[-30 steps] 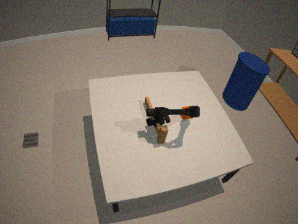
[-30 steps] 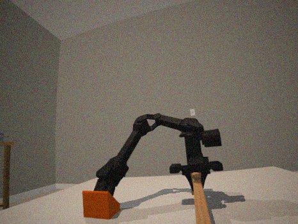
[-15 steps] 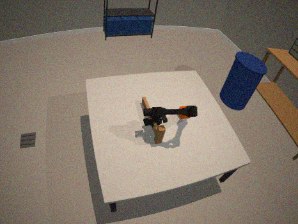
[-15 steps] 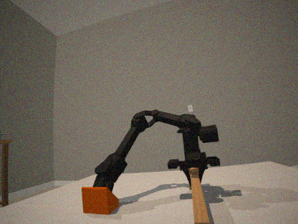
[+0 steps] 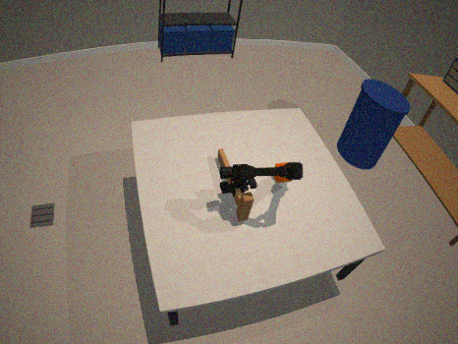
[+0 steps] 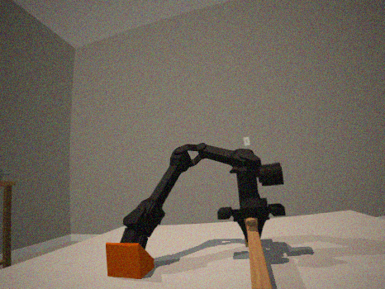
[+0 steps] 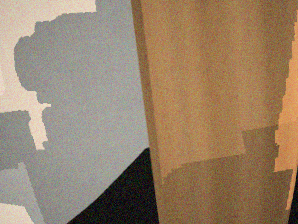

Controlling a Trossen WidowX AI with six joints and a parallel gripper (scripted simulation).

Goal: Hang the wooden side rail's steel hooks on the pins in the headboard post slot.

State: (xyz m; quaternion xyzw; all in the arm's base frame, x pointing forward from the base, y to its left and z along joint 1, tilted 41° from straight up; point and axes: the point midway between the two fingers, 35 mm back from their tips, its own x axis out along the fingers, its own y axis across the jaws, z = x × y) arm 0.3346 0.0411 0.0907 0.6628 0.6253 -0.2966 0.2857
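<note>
Now: the headboard post 110 mm to the left of my gripper tip and 40 mm above it.
</note>
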